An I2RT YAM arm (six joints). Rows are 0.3 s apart.
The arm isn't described. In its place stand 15 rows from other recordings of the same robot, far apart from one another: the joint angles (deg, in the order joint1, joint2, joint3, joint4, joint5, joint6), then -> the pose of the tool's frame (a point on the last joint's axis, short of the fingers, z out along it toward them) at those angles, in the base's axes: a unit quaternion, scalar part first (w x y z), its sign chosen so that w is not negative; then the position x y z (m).
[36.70, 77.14, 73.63, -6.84, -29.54, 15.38] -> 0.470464 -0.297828 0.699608 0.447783 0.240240 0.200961 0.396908
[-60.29, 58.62, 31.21, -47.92, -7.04, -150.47] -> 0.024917 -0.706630 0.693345 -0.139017 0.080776 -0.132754 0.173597
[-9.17, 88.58, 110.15, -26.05, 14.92, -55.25] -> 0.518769 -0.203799 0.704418 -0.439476 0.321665 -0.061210 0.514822
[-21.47, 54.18, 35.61, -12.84, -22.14, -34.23] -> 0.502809 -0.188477 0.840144 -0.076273 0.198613 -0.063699 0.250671
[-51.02, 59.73, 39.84, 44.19, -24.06, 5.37] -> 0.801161 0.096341 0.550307 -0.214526 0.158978 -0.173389 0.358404
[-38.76, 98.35, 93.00, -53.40, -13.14, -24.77] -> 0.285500 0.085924 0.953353 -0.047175 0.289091 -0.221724 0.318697
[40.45, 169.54, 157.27, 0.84, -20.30, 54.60] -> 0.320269 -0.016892 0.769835 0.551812 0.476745 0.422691 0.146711
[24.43, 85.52, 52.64, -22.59, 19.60, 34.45] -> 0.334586 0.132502 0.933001 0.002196 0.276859 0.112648 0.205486
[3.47, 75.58, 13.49, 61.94, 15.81, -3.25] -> 0.699656 0.055852 0.705790 -0.096033 0.230375 0.004253 0.180484
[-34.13, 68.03, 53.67, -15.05, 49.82, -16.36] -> 0.258722 0.330876 0.740900 -0.524071 0.198244 -0.167231 0.308075
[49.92, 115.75, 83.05, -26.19, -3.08, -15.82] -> 0.248693 -0.528720 0.804938 0.103351 0.275317 0.330153 0.175625
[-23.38, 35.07, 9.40, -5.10, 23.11, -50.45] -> 0.282500 -0.103105 0.851257 -0.430028 0.125214 -0.069356 0.158529
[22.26, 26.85, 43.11, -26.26, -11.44, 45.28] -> 0.489234 0.089318 0.759685 0.418989 0.099218 0.048241 0.340029
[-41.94, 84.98, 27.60, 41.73, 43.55, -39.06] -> 0.234727 0.242679 0.734074 -0.589191 0.188616 -0.202447 0.175556
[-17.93, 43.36, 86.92, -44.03, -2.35, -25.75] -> 0.658936 -0.062811 0.707215 -0.248404 0.070680 -0.021335 0.506171
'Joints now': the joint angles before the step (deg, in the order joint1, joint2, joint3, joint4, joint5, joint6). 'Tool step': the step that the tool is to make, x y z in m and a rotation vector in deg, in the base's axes. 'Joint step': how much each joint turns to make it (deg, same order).
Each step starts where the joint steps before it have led.
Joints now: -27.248, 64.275, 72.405, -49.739, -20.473, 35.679
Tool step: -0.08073, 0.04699, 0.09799, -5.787, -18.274, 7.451
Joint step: 0.178, -11.005, 15.474, -8.093, -7.817, -1.316
